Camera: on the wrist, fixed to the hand. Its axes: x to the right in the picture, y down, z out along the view.
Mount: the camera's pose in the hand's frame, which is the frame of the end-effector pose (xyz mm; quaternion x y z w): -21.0 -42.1 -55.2 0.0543 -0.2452 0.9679 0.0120
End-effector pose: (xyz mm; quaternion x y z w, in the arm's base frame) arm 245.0 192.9 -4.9 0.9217 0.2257 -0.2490 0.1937
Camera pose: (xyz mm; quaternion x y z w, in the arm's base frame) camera 227.7 246.8 40.5 0.1790 -0.9504 -0.0538 0.2486
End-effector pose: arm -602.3 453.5 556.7 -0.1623 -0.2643 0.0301 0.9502
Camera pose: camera -593.3 394.5 515.4 0.1988 0.0774 -0.9742 0.0737
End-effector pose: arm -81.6 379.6 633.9 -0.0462 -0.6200 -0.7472 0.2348
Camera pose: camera -67.9 338.5 575.7 -0.7711 -0.0609 0.2633 0.5765
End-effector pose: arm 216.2 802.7 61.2 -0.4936 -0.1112 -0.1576 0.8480
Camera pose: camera 182.7 738.4 60.8 -0.1062 0.2599 0.9460 0.1623
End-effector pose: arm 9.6 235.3 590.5 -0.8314 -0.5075 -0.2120 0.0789
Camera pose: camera -50.7 219.0 627.4 -0.5489 0.7678 0.3052 0.1268
